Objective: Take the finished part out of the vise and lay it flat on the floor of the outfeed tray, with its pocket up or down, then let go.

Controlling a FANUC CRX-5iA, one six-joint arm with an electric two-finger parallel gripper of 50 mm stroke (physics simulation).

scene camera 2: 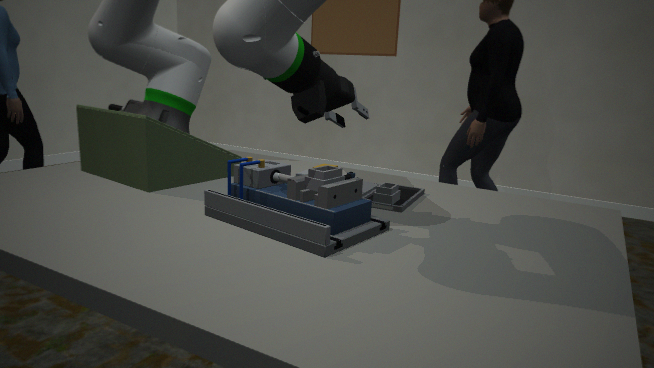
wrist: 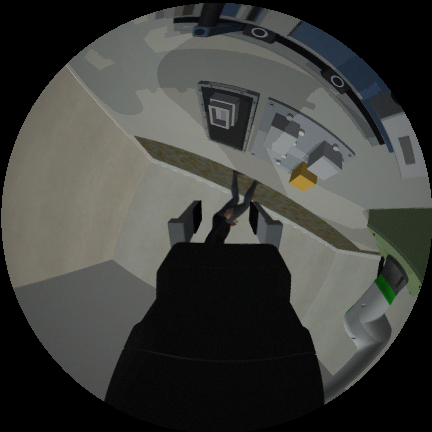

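Pixels of known places: gripper, between the fingertips: (scene camera 2: 355, 118) (wrist: 225, 210); arm's base, origin of its link: (scene camera 2: 160, 130) (wrist: 398, 267).
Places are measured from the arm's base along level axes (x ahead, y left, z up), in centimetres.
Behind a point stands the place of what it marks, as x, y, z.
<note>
A grey stepped part (scene camera 2: 325, 174) @[59.0, -17.7, 0.1] with its pocket up sits between the jaws of the vise (scene camera 2: 345, 216) @[63.6, -18.5, -6.3] (wrist: 327, 47); the front jaw hides its lower side. In the wrist view the vise is cut off at the upper edge and this part cannot be made out. The outfeed tray (scene camera 2: 414, 199) @[64.7, 14.4, -10.3] (wrist: 252, 121) @[54.8, 10.6, -10.0] is dark with a grey rim. Another grey stepped part (scene camera 2: 387, 195) @[61.3, 6.3, -8.2] (wrist: 233, 107) @[58.2, 7.0, -8.1] lies in it, pocket up. My gripper (scene camera 2: 354, 120) @[52.9, 5.4, 7.5] (wrist: 225, 210) @[52.9, 5.4, 7.5] is open and empty, high above the vise and tray, tilted off vertical.
A grey plate (wrist: 312, 131) @[45.4, 5.3, -10.1] beside the tray bears grey blocks and a yellow block (wrist: 303, 178) (scene camera 2: 325, 165). Blue pipes (scene camera 2: 229, 177) @[39.2, -19.0, -3.1] stand at the vise's left end. A green wedge-shaped base (scene camera 2: 117, 150) @[1.9, -14.5, -3.1] carries the arm. Two people stand beyond the table.
</note>
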